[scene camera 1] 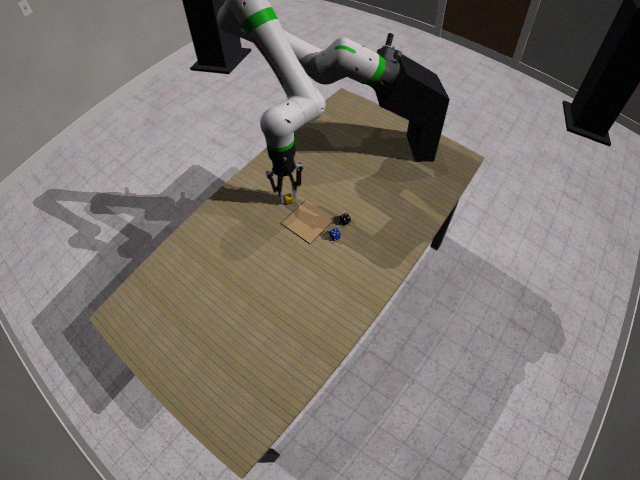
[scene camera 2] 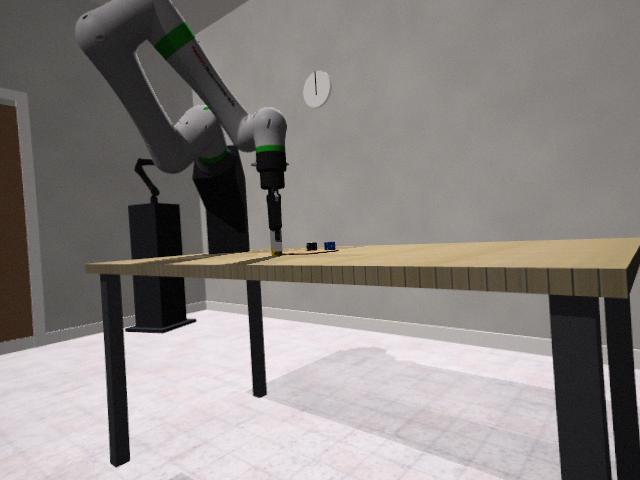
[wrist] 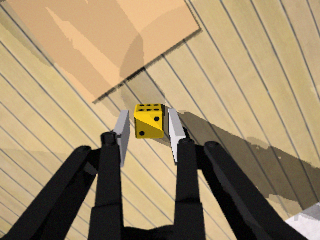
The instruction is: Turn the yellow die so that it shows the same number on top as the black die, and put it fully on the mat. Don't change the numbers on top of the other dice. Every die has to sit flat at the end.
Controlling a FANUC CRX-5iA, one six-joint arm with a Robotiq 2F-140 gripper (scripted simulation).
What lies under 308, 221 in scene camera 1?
A tan mat.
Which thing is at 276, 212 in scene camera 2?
The gripper.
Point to a yellow die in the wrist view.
148, 118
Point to a tan mat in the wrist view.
At 96, 52
